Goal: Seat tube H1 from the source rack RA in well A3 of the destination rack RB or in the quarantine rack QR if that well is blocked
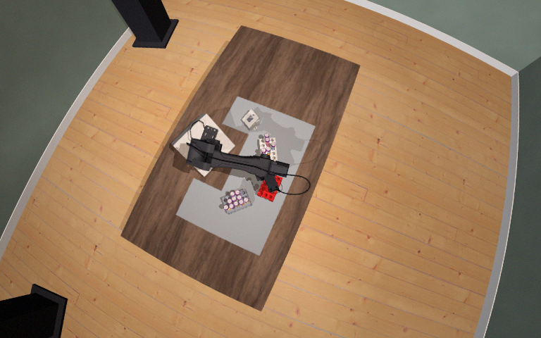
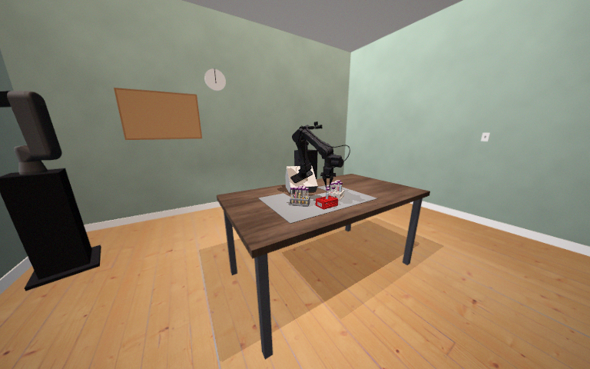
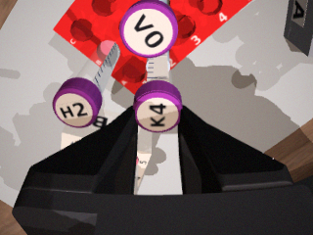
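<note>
My gripper is now 140 mm past the tube H1, 160 mm to the left of it and 60 mm above it. The rest, counted from my hand: red rack QR 20 mm ahead, 40 mm to the right, 100 mm below; grey rack RA 130 mm behind, 140 mm to the right, 100 mm below; white rack RB 20 mm behind, 150 mm to the left, 100 mm below.
</note>
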